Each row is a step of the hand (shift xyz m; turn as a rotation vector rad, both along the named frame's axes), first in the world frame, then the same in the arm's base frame.
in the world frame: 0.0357 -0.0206 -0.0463 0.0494 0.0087 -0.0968
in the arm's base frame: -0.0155 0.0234 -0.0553 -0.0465 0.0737 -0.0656
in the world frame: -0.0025 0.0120 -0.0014 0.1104 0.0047 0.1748
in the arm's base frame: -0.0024 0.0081 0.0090 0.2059 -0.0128 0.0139
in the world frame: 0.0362 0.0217 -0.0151 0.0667 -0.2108 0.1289
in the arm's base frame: 0.0106 0.0415 -0.0133 0.1379 -0.1748 -0.1262
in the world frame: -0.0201 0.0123 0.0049 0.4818 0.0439 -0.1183
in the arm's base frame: -0.0081 -0.0036 0.0224 0.2006 0.3365 -0.3075
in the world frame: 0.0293 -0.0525 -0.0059 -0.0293 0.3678 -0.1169
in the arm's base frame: 0.0119 -0.0207 -0.0555 -0.1020 0.3049 0.2155
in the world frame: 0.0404 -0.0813 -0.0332 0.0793 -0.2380 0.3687
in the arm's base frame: -0.0036 -0.0244 -0.0935 0.3351 -0.2903 -0.0476
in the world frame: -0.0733 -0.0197 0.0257 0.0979 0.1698 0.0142
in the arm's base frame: -0.0247 -0.0641 0.0413 0.0748 0.1704 0.0631
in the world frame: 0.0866 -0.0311 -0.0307 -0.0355 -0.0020 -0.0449
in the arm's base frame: 0.0277 0.0358 -0.0858 -0.0573 -0.0010 0.0001
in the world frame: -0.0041 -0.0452 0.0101 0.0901 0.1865 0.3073
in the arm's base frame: 0.0045 -0.0397 -0.0238 0.3028 0.0537 0.2067
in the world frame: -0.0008 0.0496 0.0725 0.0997 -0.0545 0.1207
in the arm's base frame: 0.0581 0.0052 0.0656 0.1552 -0.0390 -0.0434
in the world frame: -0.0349 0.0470 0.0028 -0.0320 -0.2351 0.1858
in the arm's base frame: -0.0179 0.0150 0.0537 0.1224 -0.2689 -0.0593
